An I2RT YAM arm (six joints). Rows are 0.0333 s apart.
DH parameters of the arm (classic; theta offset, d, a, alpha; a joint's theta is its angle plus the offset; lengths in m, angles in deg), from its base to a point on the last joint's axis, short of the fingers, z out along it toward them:
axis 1: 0 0.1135 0.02 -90
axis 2: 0 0 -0.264 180
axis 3: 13.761 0 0.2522 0
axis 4: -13.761 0 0.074 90
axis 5: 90 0 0 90
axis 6: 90 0.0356 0 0
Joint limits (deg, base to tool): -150..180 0..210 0..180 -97..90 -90..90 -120..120
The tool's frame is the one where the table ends.
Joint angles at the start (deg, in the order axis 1, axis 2, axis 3, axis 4, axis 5, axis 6):
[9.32, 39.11, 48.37, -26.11, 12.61, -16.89]
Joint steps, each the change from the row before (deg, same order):
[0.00, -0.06, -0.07, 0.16, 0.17, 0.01]
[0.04, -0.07, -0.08, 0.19, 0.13, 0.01]
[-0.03, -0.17, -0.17, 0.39, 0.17, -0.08]
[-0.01, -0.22, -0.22, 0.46, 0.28, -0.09]
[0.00, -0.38, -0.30, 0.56, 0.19, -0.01]
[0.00, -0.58, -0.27, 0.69, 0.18, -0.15]
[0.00, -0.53, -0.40, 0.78, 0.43, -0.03]
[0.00, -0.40, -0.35, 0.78, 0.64, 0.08]
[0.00, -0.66, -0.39, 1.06, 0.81, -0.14]
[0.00, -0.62, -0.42, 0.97, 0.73, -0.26]
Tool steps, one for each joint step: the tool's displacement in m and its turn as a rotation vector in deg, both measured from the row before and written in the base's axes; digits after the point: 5 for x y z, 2 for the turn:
[-0.00008, -0.00012, 0.00002, -0.01, -0.16, -0.17]
[-0.00010, 0.00001, 0.00004, 0.00, -0.18, -0.09]
[-0.00028, -0.00023, 0.00011, -0.06, -0.39, -0.17]
[-0.00040, -0.00026, 0.00006, -0.09, -0.46, -0.26]
[-0.00090, -0.00026, 0.00013, 0.04, -0.64, -0.18]
[-0.00169, -0.00039, 0.00099, -0.03, -0.98, -0.14]
[-0.00131, -0.00048, 0.00028, 0.02, -0.91, -0.41]
[-0.00087, -0.00053, 0.00028, 0.07, -0.85, -0.64]
[-0.00180, -0.00079, 0.00113, -0.08, -1.32, -0.77]
[-0.00166, -0.00071, 0.00068, -0.19, -1.15, -0.67]

